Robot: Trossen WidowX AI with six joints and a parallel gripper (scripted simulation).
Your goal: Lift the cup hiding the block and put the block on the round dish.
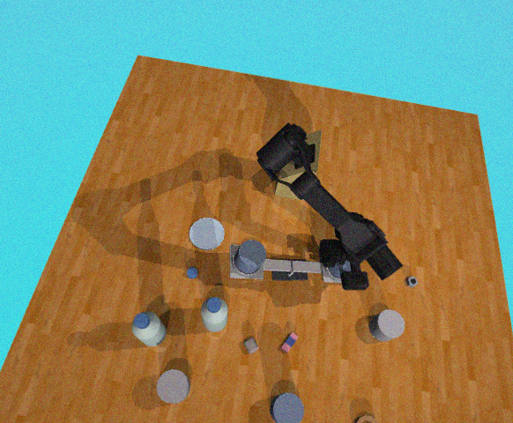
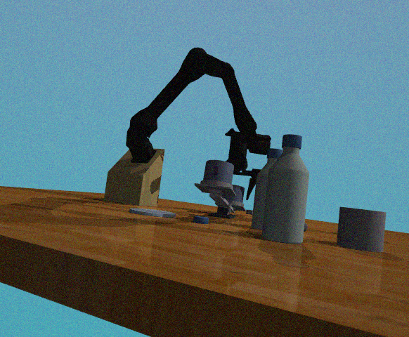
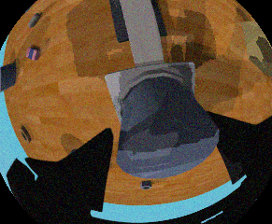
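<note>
Now: the grey-blue block 1 cm below my gripper tip. Round my gripper tip: nut (1 cm ahead, 22 cm to the left, 5 cm below); then pink eraser (21 cm ahead, 12 cm to the right, 5 cm below); then cup (4 cm ahead, 27 cm to the right, 6 cm above).
</note>
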